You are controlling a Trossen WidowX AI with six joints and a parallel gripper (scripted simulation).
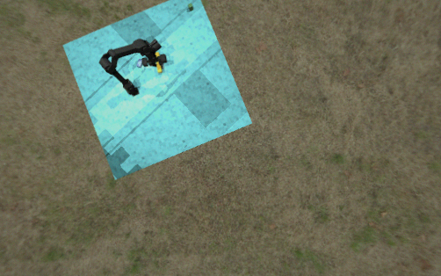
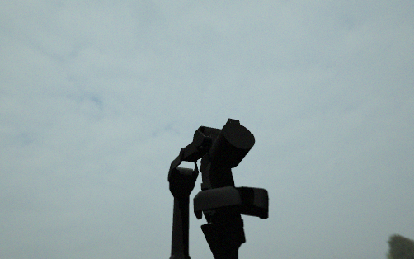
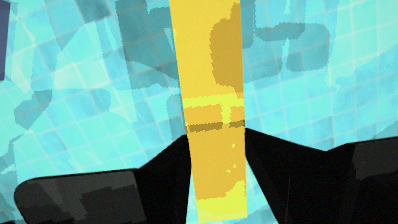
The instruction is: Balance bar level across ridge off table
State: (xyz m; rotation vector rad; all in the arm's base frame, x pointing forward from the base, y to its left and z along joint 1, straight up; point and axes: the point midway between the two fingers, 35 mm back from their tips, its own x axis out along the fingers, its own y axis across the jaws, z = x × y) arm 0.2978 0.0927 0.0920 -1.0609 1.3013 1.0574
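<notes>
Now: gripper tip 1 cm short of the yellow bar and 3 cm to the right of it. Round my gripper tip: small purple block: 16 cm behind, 12 cm to the left, 5 cm below; small green cube: 44 cm ahead, 41 cm to the left, 4 cm below.
</notes>
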